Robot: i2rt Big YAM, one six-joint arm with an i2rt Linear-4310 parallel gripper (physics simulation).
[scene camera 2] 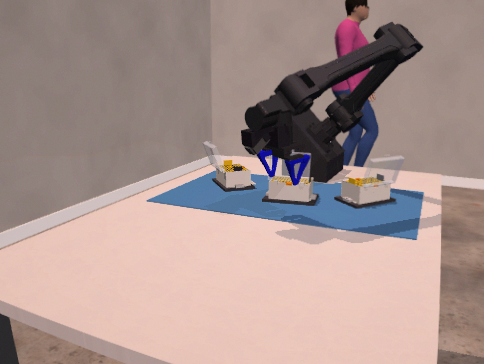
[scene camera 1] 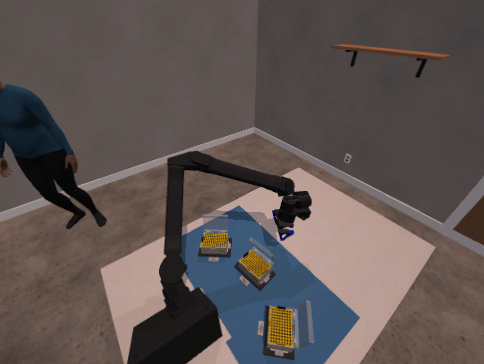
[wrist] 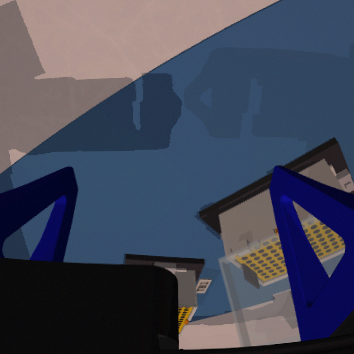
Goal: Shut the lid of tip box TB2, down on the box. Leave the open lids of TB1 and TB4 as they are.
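Places are measured from the arm's base along level axes (x left, y ahead, z down), in metres.
Where they show: gripper, fingertip midpoint: [scene camera 2: 283,180] [scene camera 1: 279,231] [wrist: 173,176]; arm's base, link origin: [scene camera 2: 318,138] [scene camera 1: 182,306].
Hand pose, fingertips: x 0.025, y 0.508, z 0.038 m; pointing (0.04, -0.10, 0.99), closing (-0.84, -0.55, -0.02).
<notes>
Each offset is from my fingertips to the top centre of the thing. "*": to the spot under its first point. Level surfaces: height alone.
Three white tip boxes with yellow racks stand with clear lids open; their labels are too small to tell which is TB2. The middle box {dx -0.030, dy -0.190, dz +0.036 m} [scene camera 1: 255,265] [scene camera 2: 292,194] [wrist: 250,227] has its lid {dx -0.026, dy -0.139, dz -0.055 m} [scene camera 1: 262,248] [wrist: 250,306] raised on the side away from the arm's base. The back-left box in scene view 1 [scene camera 1: 215,241] [scene camera 2: 365,194] [wrist: 186,283] has a raised lid {* dx +0.239, dy -0.193, dz -0.005 m} [scene camera 1: 216,221] [scene camera 2: 389,168]. The front box {dx -0.253, dy -0.277, dz +0.036 m} [scene camera 1: 281,327] [scene camera 2: 235,178] has a tilted-back lid {* dx -0.315, dy -0.215, dz -0.006 m} [scene camera 1: 305,322] [scene camera 2: 211,152]. My gripper [scene camera 1: 280,234] [scene camera 2: 284,179] [wrist: 173,176] is open and empty, on the lid side of the middle box.
A blue mat {dz +0.102 m} [scene camera 1: 320,300] [scene camera 2: 200,202] [wrist: 165,215] lies under the boxes on the pale table {dz +0.105 m} [scene camera 1: 380,250] [scene camera 2: 200,280]. The arm's base [scene camera 1: 175,330] stands at the mat's side. A person [scene camera 1: 32,122] [scene camera 2: 350,45] and a wall shelf [scene camera 1: 390,51] are beyond the table.
</notes>
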